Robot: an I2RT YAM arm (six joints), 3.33 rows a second.
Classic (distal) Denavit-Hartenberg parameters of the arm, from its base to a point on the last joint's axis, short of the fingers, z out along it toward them. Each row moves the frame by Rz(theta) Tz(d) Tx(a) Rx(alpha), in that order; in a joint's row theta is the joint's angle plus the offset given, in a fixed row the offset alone. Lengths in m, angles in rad.
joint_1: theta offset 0  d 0.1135  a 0.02  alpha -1.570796
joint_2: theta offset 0  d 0  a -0.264  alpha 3.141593
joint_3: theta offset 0.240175  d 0  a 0.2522  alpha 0
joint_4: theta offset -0.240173  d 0  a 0.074  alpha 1.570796
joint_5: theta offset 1.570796  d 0  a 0  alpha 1.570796
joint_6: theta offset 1.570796  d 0.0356  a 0  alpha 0
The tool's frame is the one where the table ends.
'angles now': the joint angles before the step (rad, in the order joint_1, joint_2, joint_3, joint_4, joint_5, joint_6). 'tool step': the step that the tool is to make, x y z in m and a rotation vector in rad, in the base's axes. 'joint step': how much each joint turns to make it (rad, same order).
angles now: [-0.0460, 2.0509, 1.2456, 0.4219, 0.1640, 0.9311]
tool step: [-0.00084, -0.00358, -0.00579, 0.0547, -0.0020, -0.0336]
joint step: [-0.0077, 0.0092, -0.0076, 0.0060, 0.0032, 0.0613]
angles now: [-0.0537, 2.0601, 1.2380, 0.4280, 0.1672, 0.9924]
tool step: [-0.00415, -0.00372, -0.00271, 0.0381, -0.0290, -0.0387]
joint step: [-0.0076, -0.0046, -0.0292, 0.0429, 0.0139, 0.0492]
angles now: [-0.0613, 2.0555, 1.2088, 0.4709, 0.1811, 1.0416]
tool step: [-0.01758, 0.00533, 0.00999, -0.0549, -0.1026, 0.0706]
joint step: [0.0060, -0.0643, -0.1104, 0.1624, -0.0461, -0.0674]
